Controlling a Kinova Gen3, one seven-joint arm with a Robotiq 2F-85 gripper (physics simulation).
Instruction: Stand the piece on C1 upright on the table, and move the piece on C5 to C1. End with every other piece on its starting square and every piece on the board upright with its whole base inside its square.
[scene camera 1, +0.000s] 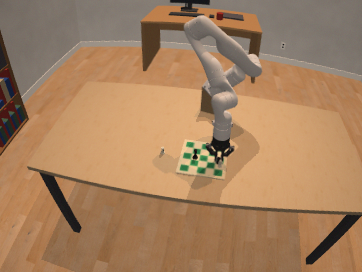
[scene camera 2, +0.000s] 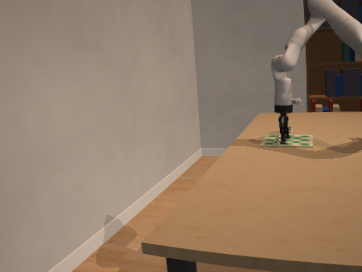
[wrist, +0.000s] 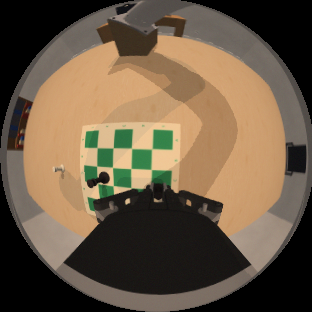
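Pixels of known places: gripper, between the fingertips: (scene camera 1: 218, 161) (scene camera 2: 283, 142) (wrist: 157, 187); arm's base, origin of its link: (scene camera 1: 213, 89).
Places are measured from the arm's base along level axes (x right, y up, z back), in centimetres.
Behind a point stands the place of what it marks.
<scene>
My gripper (scene camera 1: 219, 158) {x -4.1, y -11.2, z -43.5 cm} (scene camera 2: 283, 139) {x -4.1, y -11.2, z -43.5 cm} (wrist: 157, 187) {x -4.1, y -11.2, z -43.5 cm} is shut on a black piece at C5, low over the board; the fingers hide most of that piece. A white piece (scene camera 1: 220, 163) {x -4.9, y -9.4, z -46.3 cm} (scene camera 2: 277, 140) {x -5.2, y -10.2, z -46.0 cm} stands close beside the fingertips, around D5, partly hidden. Another black piece (scene camera 1: 195, 155) {x 6.7, y -10.0, z -42.1 cm} (wrist: 98, 180) {x 6.4, y -9.1, z -41.6 cm} stands upright, apparently on C2. A small white piece (scene camera 1: 162, 150) {x 22.2, y -10.7, z -40.2 cm} (scene camera 2: 291, 129) {x 21.7, y -10.8, z -39.7 cm} (wrist: 59, 169) {x 21.7, y -10.9, z -40.3 cm} stands upright on the table, off the board's column-1 side. C1 (scene camera 1: 187, 155) {x 10.4, y -11.8, z -40.9 cm} (wrist: 90, 172) {x 10.3, y -11.8, z -40.7 cm} shows no piece on it. The green and cream board (scene camera 1: 202, 175) {x 2.7, y -11.8, z -52.2 cm} (scene camera 2: 308, 145) {x -7.6, y -11.8, z -33.3 cm} (wrist: 170, 127) {x -7.0, y -11.8, z -32.5 cm} lies flat.
The wooden table (scene camera 1: 100, 125) {x 59.8, y -12.4, z -24.5 cm} (scene camera 2: 260, 200) {x -63.2, y -12.4, z -48.8 cm} (wrist: 250, 125) {x -33.1, y -12.4, z -29.9 cm} carries the board. The arm's base block (scene camera 1: 206, 101) {x 3.6, y -4.9, z -5.6 cm} (wrist: 136, 45) {x 0.2, y -8.4, z -6.7 cm} stands behind the board. A desk (scene camera 1: 150, 37) and a bookshelf stand away from the table. The arm's shadow falls across the board's right side.
</scene>
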